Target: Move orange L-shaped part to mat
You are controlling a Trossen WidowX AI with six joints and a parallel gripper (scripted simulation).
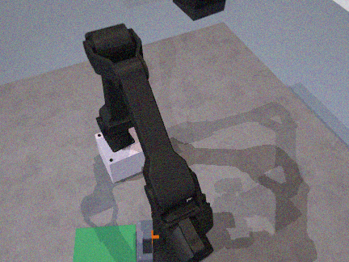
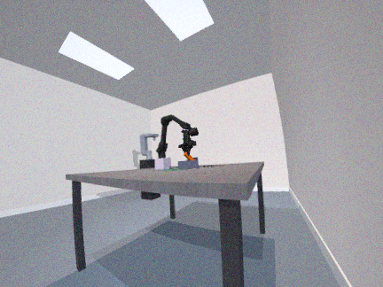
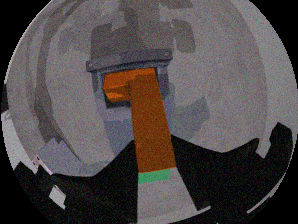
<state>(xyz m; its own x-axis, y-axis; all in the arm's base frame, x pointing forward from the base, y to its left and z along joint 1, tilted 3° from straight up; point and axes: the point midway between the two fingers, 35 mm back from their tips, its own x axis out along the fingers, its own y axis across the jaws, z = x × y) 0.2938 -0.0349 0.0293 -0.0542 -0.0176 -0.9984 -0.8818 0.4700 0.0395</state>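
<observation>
My gripper tip is now 80 mm past the green mat, 120 mm to the left of it and 120 mm above it. Also, from my gripper tip: orange L-shaped part (40 mm to the left, 30 mm below).
</observation>
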